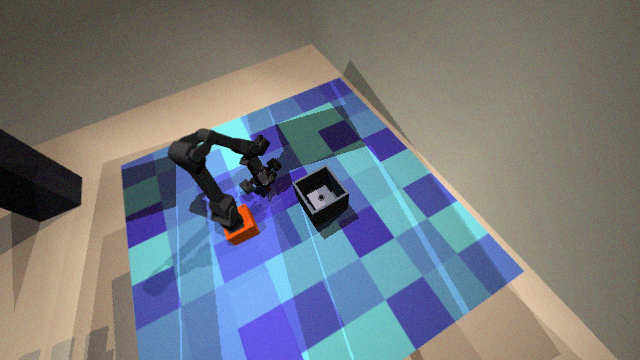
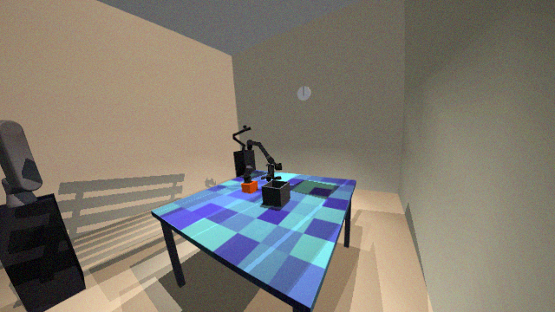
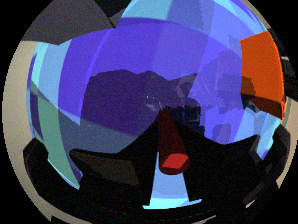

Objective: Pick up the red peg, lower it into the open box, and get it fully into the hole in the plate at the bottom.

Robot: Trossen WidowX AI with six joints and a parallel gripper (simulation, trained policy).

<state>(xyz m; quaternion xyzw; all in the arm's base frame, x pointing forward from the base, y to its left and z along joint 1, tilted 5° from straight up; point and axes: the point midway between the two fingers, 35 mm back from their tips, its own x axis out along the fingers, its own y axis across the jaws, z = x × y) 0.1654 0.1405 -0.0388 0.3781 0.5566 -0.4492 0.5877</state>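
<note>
The plate lies 180 mm ahead of my gripper tip, 180 mm to the right of it and 30 mm above it. From my gripper tip the other things lie so: red peg: 20 mm above.
</note>
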